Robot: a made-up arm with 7 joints.
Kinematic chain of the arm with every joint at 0, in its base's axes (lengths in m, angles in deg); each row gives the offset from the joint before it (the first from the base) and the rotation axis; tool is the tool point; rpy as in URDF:
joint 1: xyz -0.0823 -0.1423 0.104 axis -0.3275 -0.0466 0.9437
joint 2: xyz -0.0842 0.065 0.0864 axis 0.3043 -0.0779 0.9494
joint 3: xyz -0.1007 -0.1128 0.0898 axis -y
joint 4: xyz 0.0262 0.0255 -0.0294 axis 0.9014 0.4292 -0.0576
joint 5: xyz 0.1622 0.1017 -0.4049 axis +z
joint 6: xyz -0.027 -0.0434 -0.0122 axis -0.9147 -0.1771 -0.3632
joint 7: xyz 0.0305 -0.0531 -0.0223 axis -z
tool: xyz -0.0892 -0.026 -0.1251 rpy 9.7 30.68 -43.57
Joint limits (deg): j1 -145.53..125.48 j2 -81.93..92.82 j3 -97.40..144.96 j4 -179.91..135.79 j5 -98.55..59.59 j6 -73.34..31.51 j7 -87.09..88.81
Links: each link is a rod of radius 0.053 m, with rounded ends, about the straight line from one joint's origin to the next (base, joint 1, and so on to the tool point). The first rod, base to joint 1, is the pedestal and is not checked.
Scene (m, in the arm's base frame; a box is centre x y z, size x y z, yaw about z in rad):
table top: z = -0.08
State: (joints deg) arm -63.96 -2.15 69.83 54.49 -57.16 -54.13 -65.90
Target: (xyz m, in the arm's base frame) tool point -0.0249 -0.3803 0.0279
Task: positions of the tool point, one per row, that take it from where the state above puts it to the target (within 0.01 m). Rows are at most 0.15 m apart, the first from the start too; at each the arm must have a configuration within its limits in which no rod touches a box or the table.
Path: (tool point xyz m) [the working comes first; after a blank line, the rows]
Joints at the target: -67.98 -37.19 84.08 31.33 -49.90 26.60 -73.53
Straight joint move there: clear.

1: 0.4135 -0.1509 0.1461
2: 0.3543 -0.2371 0.0819
3: 0.2705 -0.3070 0.0363
4: 0.1718 -0.3552 0.0122
5: 0.0697 -0.3792 0.0100
6: -0.0250 -0.3803 0.0279

